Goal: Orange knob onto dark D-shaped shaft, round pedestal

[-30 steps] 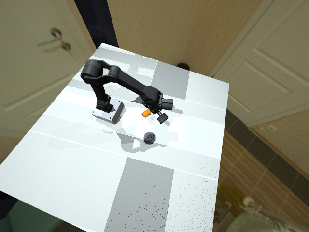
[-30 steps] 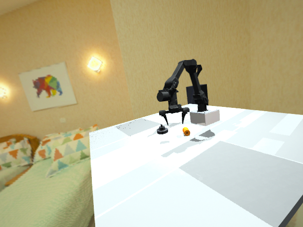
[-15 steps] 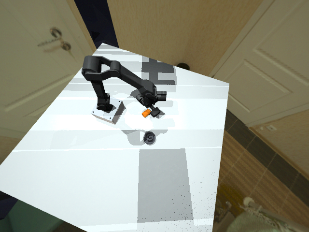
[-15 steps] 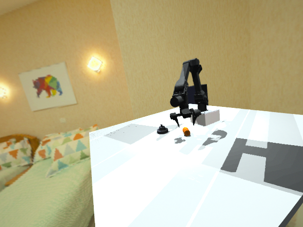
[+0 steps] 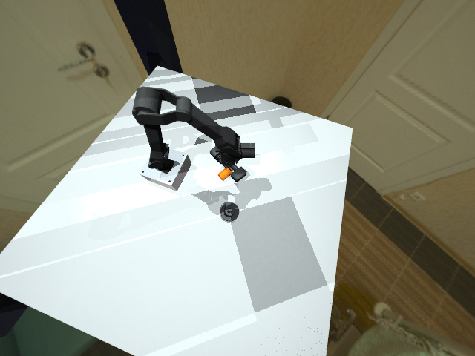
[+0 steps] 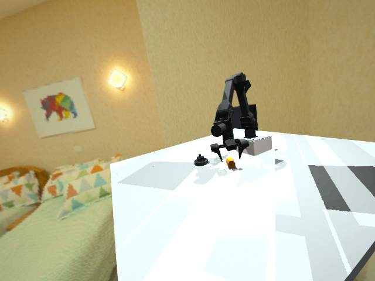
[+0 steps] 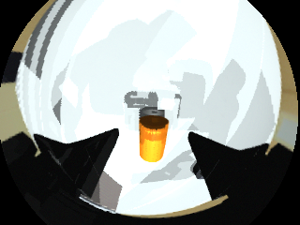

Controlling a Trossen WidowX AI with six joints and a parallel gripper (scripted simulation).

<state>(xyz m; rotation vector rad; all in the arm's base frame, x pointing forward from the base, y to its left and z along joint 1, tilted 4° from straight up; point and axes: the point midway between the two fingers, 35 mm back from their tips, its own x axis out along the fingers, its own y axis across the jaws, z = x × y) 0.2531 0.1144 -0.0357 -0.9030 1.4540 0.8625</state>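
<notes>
My gripper tip is now 1 cm past the orange knob, 2 cm to the left of it and 2 cm above it. Also, from my gripper tip: dark round pedestal 9 cm ahead, 18 cm to the right, 1 cm below.
</notes>
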